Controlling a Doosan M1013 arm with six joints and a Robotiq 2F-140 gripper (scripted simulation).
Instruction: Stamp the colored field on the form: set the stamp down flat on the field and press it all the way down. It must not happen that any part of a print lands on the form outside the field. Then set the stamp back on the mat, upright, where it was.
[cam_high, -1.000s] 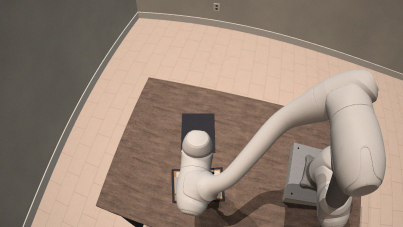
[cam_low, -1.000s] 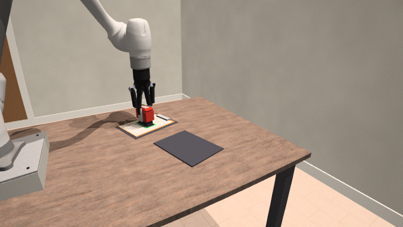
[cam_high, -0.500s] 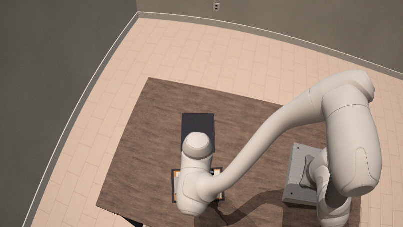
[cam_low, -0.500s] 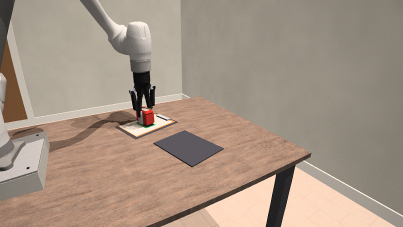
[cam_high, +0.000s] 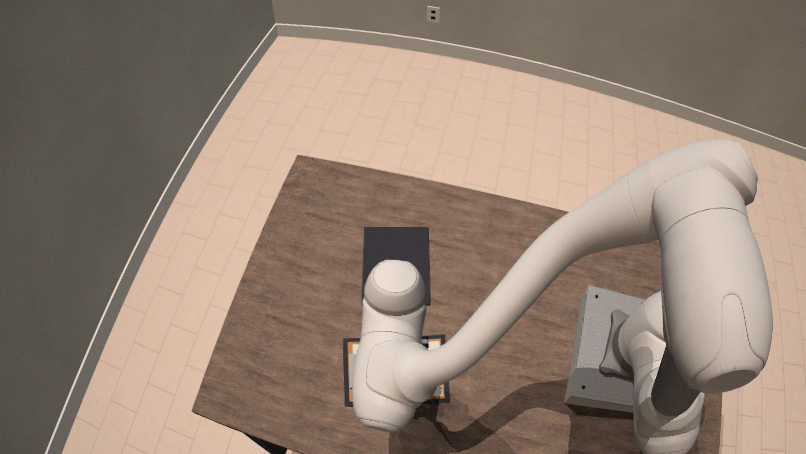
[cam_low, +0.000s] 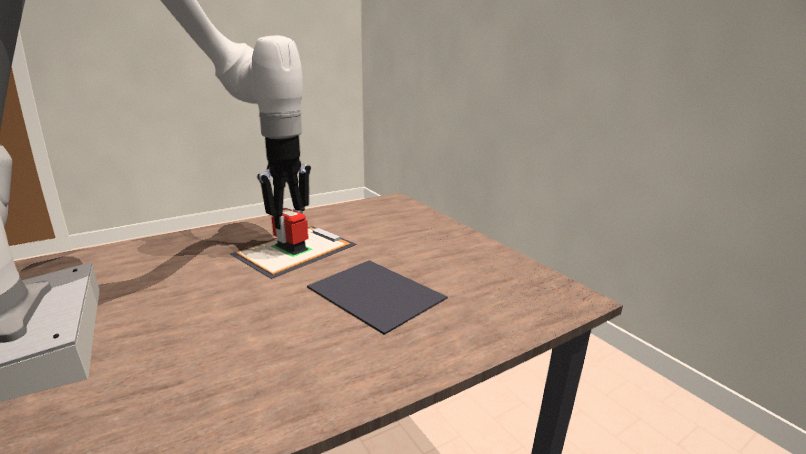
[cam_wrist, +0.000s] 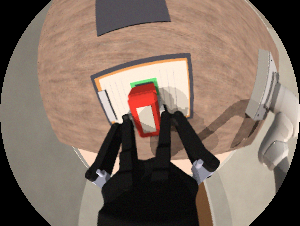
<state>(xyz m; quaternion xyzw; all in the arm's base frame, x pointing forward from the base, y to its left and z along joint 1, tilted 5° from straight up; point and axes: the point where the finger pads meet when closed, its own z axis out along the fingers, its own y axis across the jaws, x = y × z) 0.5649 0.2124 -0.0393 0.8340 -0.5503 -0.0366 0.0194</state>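
Right now the clipboard is 60 mm below my hand and 20 mm ahead of it. From my hand the other things lie so: mat 280 mm to the right, 110 mm ahead, 60 mm below; then stamp 10 mm below.
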